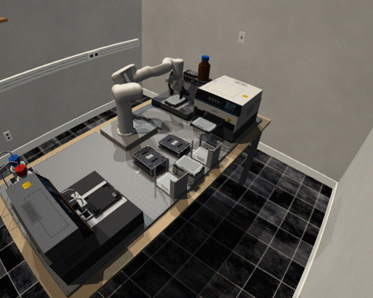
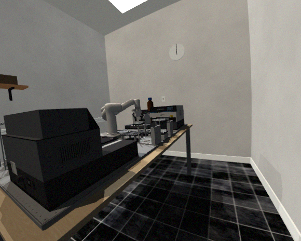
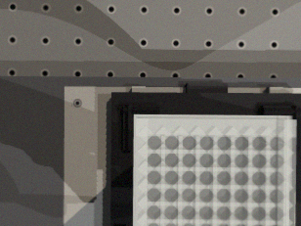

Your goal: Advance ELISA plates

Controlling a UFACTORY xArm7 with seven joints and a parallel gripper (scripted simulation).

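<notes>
Right now the dispenser tray is 50 mm below my hand. From my hand the other things lie so: brown bottle 180 mm to the left, 180 mm above, 110 mm ahead; N6 label 300 mm ahead, 290 mm to the right, 110 mm below; dispenser 180 mm to the left, 20 mm below.
</notes>
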